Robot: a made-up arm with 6 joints. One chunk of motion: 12 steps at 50 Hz.
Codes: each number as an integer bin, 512 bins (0 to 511) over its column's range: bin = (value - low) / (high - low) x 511, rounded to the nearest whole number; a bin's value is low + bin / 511 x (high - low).
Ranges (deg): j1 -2..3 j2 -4..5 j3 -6..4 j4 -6..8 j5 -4..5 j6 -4..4
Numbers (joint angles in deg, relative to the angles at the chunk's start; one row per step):
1: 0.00 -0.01 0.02 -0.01 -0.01 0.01
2: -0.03 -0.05 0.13 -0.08 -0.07 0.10
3: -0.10 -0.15 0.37 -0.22 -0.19 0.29
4: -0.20 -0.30 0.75 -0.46 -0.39 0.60
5: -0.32 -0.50 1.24 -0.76 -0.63 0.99
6: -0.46 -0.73 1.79 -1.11 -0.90 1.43
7: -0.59 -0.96 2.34 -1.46 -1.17 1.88
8: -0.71 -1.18 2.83 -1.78 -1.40 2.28
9: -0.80 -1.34 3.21 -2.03 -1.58 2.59
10: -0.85 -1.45 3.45 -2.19 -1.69 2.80
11: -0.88 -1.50 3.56 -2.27 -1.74 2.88
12: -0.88 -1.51 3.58 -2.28 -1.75 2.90
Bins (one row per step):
1: 204 227 308 219 227 256
2: 201 224 313 216 223 262
3: 194 219 326 211 216 274
4: 184 210 345 202 205 294
5: 172 199 370 191 191 319
6: 157 186 398 178 176 347
7: 144 173 426 166 161 376
8: 132 160 451 154 148 401
9: 123 151 471 145 137 421
10: 118 145 483 139 131 434
11: 114 142 489 136 128 439
12: 114 141 490 136 128 441

